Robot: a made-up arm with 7 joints. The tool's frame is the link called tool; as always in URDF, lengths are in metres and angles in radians. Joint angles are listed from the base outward. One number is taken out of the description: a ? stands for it. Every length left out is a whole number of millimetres.
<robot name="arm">
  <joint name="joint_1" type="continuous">
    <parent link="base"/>
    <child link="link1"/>
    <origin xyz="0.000 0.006 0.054" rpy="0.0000 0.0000 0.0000"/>
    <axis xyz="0 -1 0"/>
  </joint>
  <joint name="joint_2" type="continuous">
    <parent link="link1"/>
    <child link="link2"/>
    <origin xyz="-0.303 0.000 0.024" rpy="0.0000 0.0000 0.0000"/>
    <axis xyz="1 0 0"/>
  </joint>
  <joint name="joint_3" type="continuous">
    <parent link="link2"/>
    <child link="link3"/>
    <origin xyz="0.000 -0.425 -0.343" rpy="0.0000 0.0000 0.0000"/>
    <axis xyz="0 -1 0"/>
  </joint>
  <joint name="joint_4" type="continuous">
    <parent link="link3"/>
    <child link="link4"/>
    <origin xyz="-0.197 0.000 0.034" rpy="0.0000 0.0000 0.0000"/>
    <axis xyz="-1 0 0"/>
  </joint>
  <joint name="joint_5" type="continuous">
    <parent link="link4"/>
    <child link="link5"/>
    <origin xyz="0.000 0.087 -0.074" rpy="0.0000 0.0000 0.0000"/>
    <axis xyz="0 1 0"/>
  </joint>
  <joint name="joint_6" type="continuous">
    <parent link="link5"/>
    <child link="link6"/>
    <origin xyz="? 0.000 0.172" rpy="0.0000 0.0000 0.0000"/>
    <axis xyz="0 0 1"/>
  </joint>
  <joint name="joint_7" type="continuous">
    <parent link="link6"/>
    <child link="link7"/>
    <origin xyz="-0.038 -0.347 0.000" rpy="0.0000 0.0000 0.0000"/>
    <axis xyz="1 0 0"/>
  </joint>
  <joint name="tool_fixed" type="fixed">
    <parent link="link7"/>
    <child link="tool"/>
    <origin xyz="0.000 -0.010 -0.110" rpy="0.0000 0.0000 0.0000"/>
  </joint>
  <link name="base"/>
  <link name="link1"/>
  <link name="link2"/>
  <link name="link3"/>
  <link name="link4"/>
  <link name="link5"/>
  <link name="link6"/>
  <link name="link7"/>
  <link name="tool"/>
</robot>
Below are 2 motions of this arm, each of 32 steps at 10 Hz.
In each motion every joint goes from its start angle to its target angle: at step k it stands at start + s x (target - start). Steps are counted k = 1, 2, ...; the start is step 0. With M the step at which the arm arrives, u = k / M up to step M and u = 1 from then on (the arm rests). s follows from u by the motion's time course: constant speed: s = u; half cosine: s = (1 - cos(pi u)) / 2; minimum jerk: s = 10 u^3 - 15 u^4 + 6 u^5.
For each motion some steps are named. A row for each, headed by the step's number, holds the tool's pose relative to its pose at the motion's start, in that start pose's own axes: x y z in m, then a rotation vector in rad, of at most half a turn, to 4 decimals.
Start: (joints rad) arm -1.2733 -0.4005 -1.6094 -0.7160 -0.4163 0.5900 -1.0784
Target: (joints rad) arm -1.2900 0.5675 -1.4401 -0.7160 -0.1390 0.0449 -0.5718
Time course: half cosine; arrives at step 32
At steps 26, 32:
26: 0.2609 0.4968 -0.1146 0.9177 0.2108 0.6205
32: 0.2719 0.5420 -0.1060 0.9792 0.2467 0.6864

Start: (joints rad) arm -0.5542 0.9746 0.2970 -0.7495 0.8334 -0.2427 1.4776
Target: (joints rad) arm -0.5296 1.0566 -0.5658 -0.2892 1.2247 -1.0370 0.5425
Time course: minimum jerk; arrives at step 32
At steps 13, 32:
13: -0.0662 0.0254 -0.0440 -0.3711 -0.3649 -0.4522
32: -0.0562 0.2156 -0.1913 -1.2833 -0.4993 -1.6842

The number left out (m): 0.026
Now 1 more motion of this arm.
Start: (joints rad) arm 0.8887 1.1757 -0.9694 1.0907 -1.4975 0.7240 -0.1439
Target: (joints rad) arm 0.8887 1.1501 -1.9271 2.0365 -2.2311 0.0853 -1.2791
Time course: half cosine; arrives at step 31
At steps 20, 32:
20: -0.0553 -0.1827 -0.2348 -0.2524 -0.6383 -0.2911
32: -0.0523 -0.1661 -0.4166 -0.1633 -0.7479 -0.6201

